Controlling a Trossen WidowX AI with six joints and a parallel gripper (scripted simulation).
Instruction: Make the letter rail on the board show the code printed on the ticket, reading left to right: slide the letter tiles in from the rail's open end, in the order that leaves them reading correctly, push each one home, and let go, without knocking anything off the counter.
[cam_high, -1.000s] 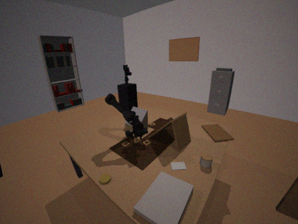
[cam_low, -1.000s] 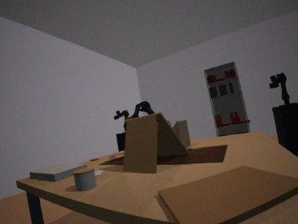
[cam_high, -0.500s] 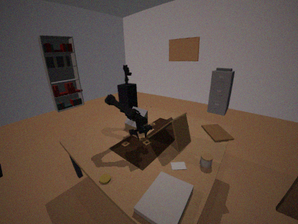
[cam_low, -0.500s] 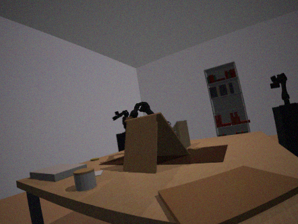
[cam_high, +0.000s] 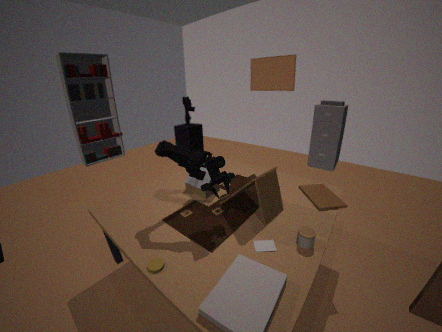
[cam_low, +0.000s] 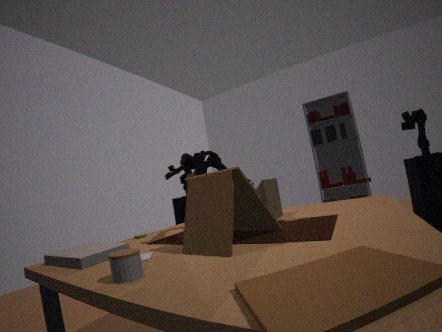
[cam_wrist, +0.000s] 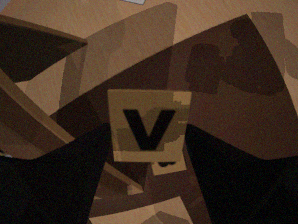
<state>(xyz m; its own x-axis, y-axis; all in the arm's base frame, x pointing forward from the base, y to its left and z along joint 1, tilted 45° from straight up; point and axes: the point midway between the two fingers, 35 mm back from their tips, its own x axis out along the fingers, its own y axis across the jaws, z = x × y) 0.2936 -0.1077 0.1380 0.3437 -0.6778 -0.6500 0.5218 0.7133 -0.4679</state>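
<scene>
The tile marked t lies 6 cm ahead of my gripper tip, 15 cm to the left of it and 3 cm above it. Also, from my gripper tip: tile marked e 7 cm ahead, 21 cm to the left, 3 cm above; white ticket 1 cm ahead, 20 cm to the left, 4 cm below; tile marked v right at my gripper tip.
</scene>
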